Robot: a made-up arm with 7 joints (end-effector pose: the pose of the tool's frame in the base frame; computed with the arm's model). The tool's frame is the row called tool. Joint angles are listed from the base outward.
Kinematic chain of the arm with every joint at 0, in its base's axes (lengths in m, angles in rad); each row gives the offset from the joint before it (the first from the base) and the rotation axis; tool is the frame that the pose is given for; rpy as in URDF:
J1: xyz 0 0 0.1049 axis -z
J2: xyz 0 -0.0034 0.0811 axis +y
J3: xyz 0 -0.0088 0.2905 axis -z
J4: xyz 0 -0.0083 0.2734 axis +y
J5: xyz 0 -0.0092 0.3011 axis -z
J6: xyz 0 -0.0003 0.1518 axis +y
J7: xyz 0 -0.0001 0.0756 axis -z
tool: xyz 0 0 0 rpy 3.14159 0 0
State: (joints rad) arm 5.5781 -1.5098 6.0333 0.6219 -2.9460 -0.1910 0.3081
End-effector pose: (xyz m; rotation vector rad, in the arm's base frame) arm -0.7641 -0.5882 0.5590 -0.3948 2.4094 0.2936
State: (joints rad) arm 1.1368 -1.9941 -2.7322 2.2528 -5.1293 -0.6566 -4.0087
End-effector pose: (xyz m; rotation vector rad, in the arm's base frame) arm 0.0853 0.1215 -0.2708 -0.5926 0.6746 1.8558
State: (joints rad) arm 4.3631 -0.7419 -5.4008 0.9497 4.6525 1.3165 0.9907
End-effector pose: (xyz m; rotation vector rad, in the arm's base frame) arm 0.3778 -0.2439 0.9993 1.1059 2.1018 0.0292
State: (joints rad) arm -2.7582 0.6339 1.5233 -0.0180 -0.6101 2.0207 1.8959
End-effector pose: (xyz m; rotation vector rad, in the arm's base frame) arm -0.5362 0.2805 0.9656 0.7324 -0.4690 0.8435
